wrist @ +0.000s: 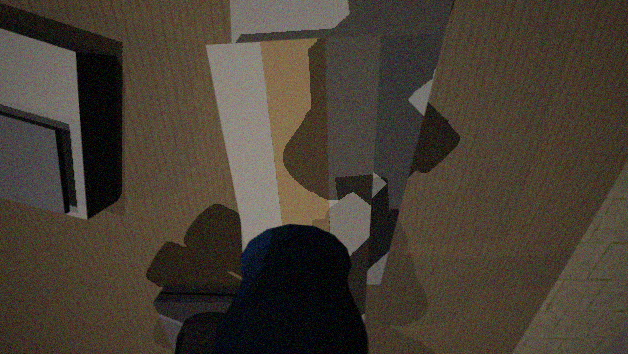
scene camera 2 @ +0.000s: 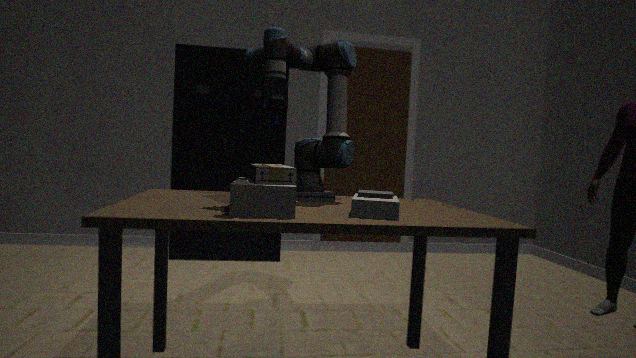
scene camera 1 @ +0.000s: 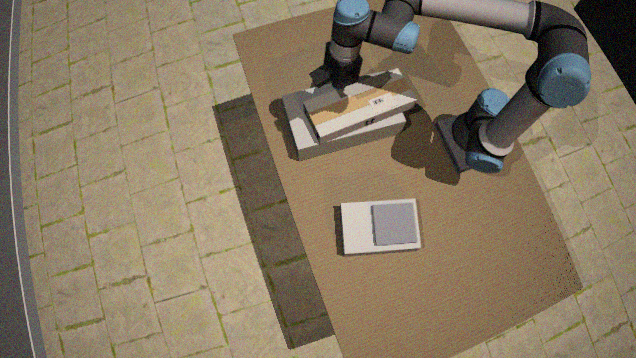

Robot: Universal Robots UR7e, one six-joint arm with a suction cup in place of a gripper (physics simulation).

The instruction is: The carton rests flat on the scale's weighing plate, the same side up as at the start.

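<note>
The carton, white with an orange band and a barcode label on top, lies flat on a pale block, turned slightly against its edges. The scale stands apart from the block, with its grey weighing plate bare. My suction gripper points down above the carton. A clear gap shows between the cup and the carton in the scene camera 2 view, and the cup holds nothing. The cup's tip is hidden in the scene camera 1 view.
The wooden table carries the block, the scale and the arm's base. The block stands near one long table edge. A person stands at the right beyond the table in the scene camera 2 view.
</note>
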